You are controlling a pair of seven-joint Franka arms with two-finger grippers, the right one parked.
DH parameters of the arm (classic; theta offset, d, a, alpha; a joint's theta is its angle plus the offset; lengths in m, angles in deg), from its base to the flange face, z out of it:
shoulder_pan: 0 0.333 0 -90
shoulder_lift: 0 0 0 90
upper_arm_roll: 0 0.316 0.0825 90
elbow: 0 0 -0.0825 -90
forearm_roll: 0 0.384 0 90
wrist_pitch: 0 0 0.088 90
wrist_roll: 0 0.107 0 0
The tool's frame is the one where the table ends.
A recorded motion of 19 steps. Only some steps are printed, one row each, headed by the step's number.
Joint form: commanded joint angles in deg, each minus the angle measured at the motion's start. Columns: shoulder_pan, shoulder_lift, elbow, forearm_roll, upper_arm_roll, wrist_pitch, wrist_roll.
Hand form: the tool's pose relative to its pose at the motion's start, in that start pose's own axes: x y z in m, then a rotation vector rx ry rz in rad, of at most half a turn. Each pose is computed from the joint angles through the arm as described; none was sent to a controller.
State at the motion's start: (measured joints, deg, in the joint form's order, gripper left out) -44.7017 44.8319 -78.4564 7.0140 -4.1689 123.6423 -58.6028
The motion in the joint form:
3: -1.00 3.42 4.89 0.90 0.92 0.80 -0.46
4: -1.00 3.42 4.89 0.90 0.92 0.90 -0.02
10: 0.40 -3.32 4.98 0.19 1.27 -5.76 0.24
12: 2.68 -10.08 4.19 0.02 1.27 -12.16 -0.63
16: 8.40 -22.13 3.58 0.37 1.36 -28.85 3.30
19: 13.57 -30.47 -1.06 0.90 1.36 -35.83 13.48
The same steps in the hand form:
3: 0.0082 0.0150 0.0044 -0.0207 0.0402 0.0019
4: 0.0083 0.0152 0.0043 -0.0220 0.0412 0.0096
10: 0.0270 -0.0049 -0.0727 -0.0184 0.0468 -0.0295
12: 0.0438 -0.0386 -0.1416 -0.0052 0.0477 -0.0937
16: 0.0655 -0.1340 -0.2562 0.0897 0.0051 -0.1461
19: 0.0713 -0.2124 -0.3013 0.1455 -0.0392 -0.0663

